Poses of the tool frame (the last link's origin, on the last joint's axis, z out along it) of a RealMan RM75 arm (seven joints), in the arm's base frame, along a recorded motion.
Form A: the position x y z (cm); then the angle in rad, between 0 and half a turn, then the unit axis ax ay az.
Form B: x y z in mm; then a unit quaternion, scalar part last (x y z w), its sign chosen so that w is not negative. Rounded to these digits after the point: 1 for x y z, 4 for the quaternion.
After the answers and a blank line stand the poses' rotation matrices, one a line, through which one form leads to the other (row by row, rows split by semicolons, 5 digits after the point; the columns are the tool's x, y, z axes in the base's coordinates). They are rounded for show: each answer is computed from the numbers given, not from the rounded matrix.
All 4 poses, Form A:
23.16, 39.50, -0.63, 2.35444, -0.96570, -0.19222, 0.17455
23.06, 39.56, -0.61, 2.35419, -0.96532, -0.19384, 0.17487
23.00, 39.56, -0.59, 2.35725, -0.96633, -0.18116, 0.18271
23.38, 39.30, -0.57, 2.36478, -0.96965, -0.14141, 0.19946
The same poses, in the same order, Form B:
231.6, 395.0, -6.3, -0.8919, -0.1775, 0.1612, 0.3835
230.6, 395.6, -6.1, -0.8915, -0.1790, 0.1615, 0.3836
230.0, 395.6, -5.9, -0.8930, -0.1674, 0.1688, 0.3822
233.8, 393.0, -5.7, -0.8974, -0.1309, 0.1846, 0.3787

0.88500 0.19301 -0.42371; 0.44030 -0.64284 0.62682; -0.15139 -0.74129 -0.65389
0.88375 0.19527 -0.42527; 0.44307 -0.64160 0.62613; -0.15059 -0.74177 -0.65353
0.88694 0.16992 -0.42950; 0.42804 -0.65180 0.62605; -0.17357 -0.73911 -0.65084
0.89759 0.09508 -0.43046; 0.37473 -0.67889 0.63141; -0.23220 -0.72805 -0.64500

